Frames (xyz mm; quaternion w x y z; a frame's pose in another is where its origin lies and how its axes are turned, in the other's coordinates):
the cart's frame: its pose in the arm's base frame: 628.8 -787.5 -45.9 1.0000 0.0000 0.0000 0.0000
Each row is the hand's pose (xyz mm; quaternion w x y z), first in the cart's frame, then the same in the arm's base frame.
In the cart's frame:
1: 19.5 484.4 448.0 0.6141 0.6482 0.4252 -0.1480
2: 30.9 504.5 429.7 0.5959 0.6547 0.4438 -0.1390
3: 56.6 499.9 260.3 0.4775 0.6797 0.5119 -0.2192
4: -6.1 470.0 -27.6 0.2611 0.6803 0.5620 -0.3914
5: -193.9 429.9 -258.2 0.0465 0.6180 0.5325 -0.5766
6: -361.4 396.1 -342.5 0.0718 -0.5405 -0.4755 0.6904
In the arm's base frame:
1: 648.3 -303.1 402.1 0.6141 0.6482 0.4252 -0.1480
2: 659.7 -283.0 383.8 0.5959 0.6547 0.4438 -0.1390
3: 685.4 -287.6 214.4 0.4775 0.6797 0.5119 -0.2192
4: 622.7 -317.5 -73.5 0.2611 0.6803 0.5620 -0.3914
5: 434.9 -357.6 -304.1 0.0465 0.6180 0.5325 -0.5766
6: 267.4 -391.4 -388.4 0.0718 -0.5405 -0.4755 0.6904

